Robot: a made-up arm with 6 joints.
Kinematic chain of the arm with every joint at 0, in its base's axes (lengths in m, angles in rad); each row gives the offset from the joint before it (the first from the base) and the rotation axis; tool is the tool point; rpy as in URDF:
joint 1: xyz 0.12 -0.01 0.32 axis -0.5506 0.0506 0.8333
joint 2: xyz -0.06 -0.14 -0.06 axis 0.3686 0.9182 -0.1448
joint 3: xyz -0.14 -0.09 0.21 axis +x
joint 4: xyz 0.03 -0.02 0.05 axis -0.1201 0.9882 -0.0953
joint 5: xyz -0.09 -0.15 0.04 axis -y
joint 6: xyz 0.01 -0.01 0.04 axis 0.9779 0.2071 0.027
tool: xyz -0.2 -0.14 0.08 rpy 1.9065 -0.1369 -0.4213
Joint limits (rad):
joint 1: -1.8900..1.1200
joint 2: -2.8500..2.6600
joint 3: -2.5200..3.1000
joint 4: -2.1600..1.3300
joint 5: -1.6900..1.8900
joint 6: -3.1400..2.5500
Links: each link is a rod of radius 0.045 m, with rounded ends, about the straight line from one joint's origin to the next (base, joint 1, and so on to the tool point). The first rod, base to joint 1, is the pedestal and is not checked.
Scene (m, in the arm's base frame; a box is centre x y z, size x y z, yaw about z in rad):
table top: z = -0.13
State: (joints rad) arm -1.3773 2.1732 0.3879 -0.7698 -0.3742 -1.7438
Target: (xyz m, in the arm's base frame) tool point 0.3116 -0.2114 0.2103
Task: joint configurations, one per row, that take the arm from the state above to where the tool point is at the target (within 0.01 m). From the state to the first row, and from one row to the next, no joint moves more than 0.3 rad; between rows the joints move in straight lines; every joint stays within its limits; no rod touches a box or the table.
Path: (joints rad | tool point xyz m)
1: -1.1795 2.2706 0.6495 -0.9272 -0.2605 -1.7672 | -0.3103 -0.3446 0.2274
2: -0.9818 2.3679 0.9111 -1.0845 -0.1469 -1.7907 | -0.1455 -0.3806 0.3182
3: -0.7840 2.4653 1.1727 -1.2419 -0.0332 -1.8141 | 0.0439 -0.3630 0.3512
4: -0.5863 2.5626 1.4343 -1.3992 0.0804 -1.8376 | 0.2108 -0.2968 0.3124
5: -0.3885 2.6600 1.6959 -1.5566 0.1941 -1.8610 | 0.3116 -0.2114 0.2103

